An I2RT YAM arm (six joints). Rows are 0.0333 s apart.
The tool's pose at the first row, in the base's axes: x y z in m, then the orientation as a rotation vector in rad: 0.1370, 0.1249, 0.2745, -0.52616, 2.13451, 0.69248
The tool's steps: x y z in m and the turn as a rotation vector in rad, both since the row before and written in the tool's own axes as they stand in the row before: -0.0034, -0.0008, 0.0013, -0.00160, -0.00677, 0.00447; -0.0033, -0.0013, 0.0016, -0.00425, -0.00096, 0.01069; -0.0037, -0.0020, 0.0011, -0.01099, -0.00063, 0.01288; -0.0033, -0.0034, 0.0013, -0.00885, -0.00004, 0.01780; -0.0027, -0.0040, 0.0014, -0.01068, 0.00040, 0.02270; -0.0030, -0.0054, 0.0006, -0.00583, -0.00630, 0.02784; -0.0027, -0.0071, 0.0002, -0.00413, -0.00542, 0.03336; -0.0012, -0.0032, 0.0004, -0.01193, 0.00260, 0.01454; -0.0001, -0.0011, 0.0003, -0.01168, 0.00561, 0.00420; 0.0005, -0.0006, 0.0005, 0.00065, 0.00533, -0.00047; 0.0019, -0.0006, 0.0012, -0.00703, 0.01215, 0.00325
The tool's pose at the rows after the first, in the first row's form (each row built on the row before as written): 0.1402, 0.1256, 0.2763, -0.51936, 2.12959, 0.69758; 0.1438, 0.1260, 0.2777, -0.51018, 2.13185, 0.70834; 0.1477, 0.1256, 0.2795, -0.50247, 2.13348, 0.72770; 0.1523, 0.1242, 0.2804, -0.48874, 2.13803, 0.74739; 0.1570, 0.1224, 0.2805, -0.47100, 2.14419, 0.77180; 0.1622, 0.1190, 0.2806, -0.44204, 2.14727, 0.79422; 0.1679, 0.1140, 0.2798, -0.40671, 2.15335, 0.81768; 0.1706, 0.1119, 0.2792, -0.39884, 2.15708, 0.83891; 0.1714, 0.1113, 0.2786, -0.40315, 2.15977, 0.85403; 0.1717, 0.1112, 0.2777, -0.40602, 2.16471, 0.85288; 0.1714, 0.1116, 0.2754, -0.41230, 2.17463, 0.86212
